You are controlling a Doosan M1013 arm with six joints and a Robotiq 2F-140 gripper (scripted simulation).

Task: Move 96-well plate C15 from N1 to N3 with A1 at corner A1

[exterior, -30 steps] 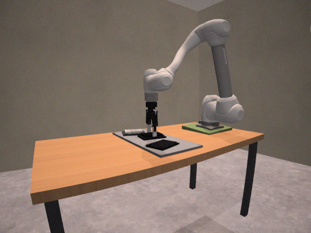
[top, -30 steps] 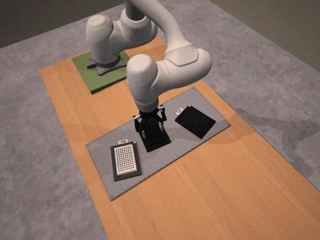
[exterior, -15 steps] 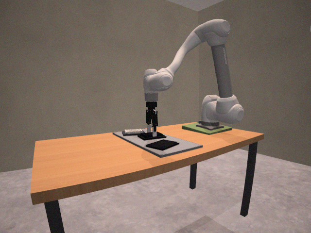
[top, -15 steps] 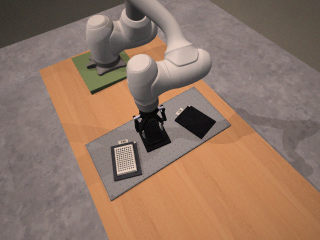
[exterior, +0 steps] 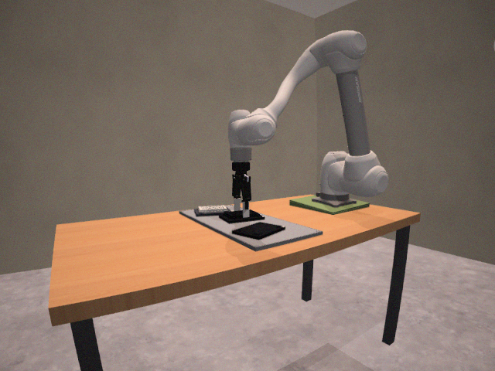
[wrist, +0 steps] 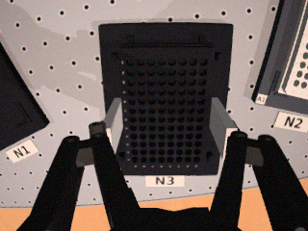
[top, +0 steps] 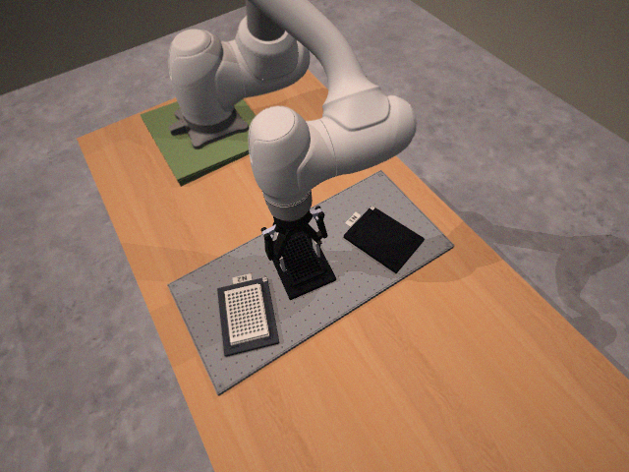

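Right now the black 96-well plate C15 is 2 cm below my hand. From my hand the other things lie so: N3 label (10 cm behind, 1 cm to the left, 4 cm below); black landing nest N3 (4 cm below); white 96-well plate C51 (6 cm ahead, 17 cm to the right, 2 cm below).
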